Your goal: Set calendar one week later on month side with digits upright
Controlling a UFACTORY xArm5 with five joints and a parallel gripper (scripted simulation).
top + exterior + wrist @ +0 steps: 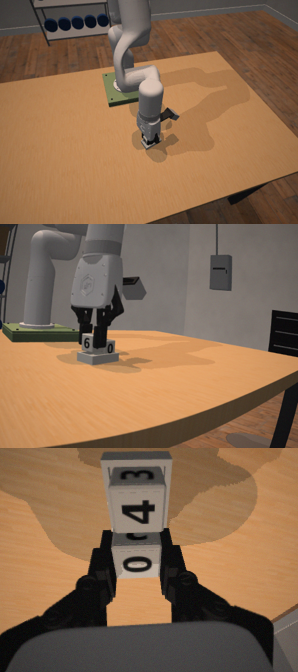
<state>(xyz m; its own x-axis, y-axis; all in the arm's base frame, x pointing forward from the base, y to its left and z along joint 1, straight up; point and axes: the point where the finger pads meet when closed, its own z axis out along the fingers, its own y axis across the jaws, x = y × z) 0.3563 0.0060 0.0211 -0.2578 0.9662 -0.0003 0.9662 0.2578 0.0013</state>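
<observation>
Right now my hand is 10 mm above the digit cube. Also, from my hand: tray: 20 mm to the left, 40 mm below.
</observation>
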